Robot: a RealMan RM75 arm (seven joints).
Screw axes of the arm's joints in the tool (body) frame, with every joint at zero. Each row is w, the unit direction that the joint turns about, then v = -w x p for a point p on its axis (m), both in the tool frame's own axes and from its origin. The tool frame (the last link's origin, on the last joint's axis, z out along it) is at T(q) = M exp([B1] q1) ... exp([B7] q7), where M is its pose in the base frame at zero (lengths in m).
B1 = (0, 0, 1, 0.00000, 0.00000, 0.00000)
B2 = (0, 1, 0, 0.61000, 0.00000, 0.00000)
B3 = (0, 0, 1, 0.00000, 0.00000, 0.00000)
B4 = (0, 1, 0, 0.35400, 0.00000, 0.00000)
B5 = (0, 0, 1, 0.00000, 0.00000, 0.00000)
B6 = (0, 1, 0, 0.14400, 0.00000, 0.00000)
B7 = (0, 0, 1, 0.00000, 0.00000, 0.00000)
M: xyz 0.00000 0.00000 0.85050 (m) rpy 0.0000 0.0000 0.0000 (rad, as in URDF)
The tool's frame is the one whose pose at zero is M.
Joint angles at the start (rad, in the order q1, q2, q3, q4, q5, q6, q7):
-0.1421, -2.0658, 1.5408, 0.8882, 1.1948, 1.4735, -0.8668
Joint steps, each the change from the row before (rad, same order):
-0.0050, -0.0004, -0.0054, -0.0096, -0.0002, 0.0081, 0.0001
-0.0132, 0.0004, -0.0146, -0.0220, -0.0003, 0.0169, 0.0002
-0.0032, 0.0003, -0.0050, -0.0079, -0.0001, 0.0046, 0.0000
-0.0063, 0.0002, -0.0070, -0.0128, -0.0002, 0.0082, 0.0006
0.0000, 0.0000, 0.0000, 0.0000, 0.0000, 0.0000, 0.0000
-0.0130, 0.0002, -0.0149, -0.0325, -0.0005, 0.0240, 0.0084
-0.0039, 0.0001, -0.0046, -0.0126, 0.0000, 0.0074, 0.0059
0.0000, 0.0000, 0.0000, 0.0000, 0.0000, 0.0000, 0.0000
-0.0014, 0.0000, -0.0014, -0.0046, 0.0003, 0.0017, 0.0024
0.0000, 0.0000, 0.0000, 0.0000, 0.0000, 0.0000, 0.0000
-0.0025, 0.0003, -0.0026, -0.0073, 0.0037, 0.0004, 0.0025
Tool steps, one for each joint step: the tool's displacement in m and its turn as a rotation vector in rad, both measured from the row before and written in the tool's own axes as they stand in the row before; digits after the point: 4 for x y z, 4 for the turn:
-0.0001, -0.0002, -0.0003, -0.0019, 0.0044, -0.0042
-0.0001, -0.0016, -0.0011, -0.0022, 0.0086, -0.0076
-0.0004, -0.0004, -0.0007, 0.0011, 0.0017, -0.0039
-0.0004, -0.0006, -0.0007, -0.0005, 0.0038, -0.0053
0.0000, 0.0000, 0.0000, 0.0000, 0.0000, 0.0000
-0.0012, 0.0001, -0.0018, -0.0042, 0.0116, -0.0093
-0.0008, 0.0003, -0.0008, -0.0006, 0.0029, -0.0020
0.0000, 0.0000, 0.0000, 0.0000, 0.0000, 0.0000
-0.0004, 0.0001, -0.0002, 0.0001, 0.0002, -0.0006
0.0000, 0.0000, 0.0000, 0.0000, 0.0000, 0.0000
-0.0012, 0.0000, -0.0005, -0.0001, -0.0038, -0.0018

